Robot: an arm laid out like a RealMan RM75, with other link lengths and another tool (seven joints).
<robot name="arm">
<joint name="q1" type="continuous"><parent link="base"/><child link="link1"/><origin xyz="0 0 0.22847" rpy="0 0 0"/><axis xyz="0 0 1"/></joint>
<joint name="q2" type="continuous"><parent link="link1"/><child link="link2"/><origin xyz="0 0 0" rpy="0 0 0"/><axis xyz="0 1 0"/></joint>
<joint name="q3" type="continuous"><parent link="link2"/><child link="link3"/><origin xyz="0 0 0.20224" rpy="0 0 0"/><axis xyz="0 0 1"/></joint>
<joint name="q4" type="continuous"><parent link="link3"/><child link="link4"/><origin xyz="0 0 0" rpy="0 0 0"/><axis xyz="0 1 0"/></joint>
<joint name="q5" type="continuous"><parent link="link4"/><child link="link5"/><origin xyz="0 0 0.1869" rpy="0 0 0"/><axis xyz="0 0 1"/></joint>
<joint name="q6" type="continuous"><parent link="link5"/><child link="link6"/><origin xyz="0 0 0" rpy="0 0 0"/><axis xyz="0 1 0"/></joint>
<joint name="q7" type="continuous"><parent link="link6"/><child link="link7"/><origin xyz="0 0 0.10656" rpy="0 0 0"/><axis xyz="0 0 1"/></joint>
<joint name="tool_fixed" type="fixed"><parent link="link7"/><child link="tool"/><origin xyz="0.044 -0.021 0.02" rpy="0 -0.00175 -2.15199"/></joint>
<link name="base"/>
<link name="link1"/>
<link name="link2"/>
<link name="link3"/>
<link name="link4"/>
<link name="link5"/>
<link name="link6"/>
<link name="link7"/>
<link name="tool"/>
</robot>
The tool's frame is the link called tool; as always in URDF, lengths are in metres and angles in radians. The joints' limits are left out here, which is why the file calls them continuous.
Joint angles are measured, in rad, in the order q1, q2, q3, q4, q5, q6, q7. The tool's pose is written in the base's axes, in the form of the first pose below.
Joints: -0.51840, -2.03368, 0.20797, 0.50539, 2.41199, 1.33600, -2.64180
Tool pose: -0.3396, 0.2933, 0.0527, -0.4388, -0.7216, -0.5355, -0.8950, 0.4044, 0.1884
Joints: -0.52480, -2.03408, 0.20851, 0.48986, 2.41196, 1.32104, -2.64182
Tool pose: -0.3388, 0.2946, 0.0494, -0.4347, -0.7243, -0.5352, -0.8970, 0.4011, 0.1857
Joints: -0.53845, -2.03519, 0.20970, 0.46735, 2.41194, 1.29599, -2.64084
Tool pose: -0.3365, 0.2980, 0.0447, -0.4329, -0.7261, -0.5342, -0.8979, 0.3996, 0.1845
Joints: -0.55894, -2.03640, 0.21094, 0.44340, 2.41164, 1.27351, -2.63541
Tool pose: -0.3316, 0.3034, 0.0395, -0.4393, -0.7239, -0.5319, -0.8943, 0.4087, 0.1823
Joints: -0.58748, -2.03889, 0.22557, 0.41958, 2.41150, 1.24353, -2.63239
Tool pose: -0.3242, 0.3114, 0.0332, -0.4569, -0.7219, -0.5198, -0.8852, 0.4266, 0.1856
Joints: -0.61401, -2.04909, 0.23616, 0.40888, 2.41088, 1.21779, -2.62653
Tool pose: -0.3160, 0.3188, 0.0271, -0.4769, -0.7150, -0.5112, -0.8742, 0.4463, 0.1914
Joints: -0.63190, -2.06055, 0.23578, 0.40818, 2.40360, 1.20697, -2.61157
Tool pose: -0.3087, 0.3243, 0.0233, -0.4943, -0.7003, -0.5151, -0.8631, 0.4661, 0.1946
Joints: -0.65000, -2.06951, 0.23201, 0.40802, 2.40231, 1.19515, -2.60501
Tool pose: -0.3025, 0.3294, 0.0206, -0.5059, -0.6897, -0.5180, -0.8554, 0.4785, 0.1983
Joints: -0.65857, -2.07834, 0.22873, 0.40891, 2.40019, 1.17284, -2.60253
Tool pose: -0.3007, 0.3320, 0.0189, -0.5077, -0.6850, -0.5225, -0.8552, 0.4741, 0.2094
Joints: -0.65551, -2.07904, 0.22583, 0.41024, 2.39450, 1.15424, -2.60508
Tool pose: -0.3036, 0.3321, 0.0207, -0.4995, -0.6846, -0.5308, -0.8616, 0.4564, 0.2222
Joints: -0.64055, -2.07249, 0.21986, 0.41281, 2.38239, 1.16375, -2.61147
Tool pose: -0.3086, 0.3288, 0.0246, -0.4790, -0.6867, -0.5468, -0.8731, 0.4372, 0.2158
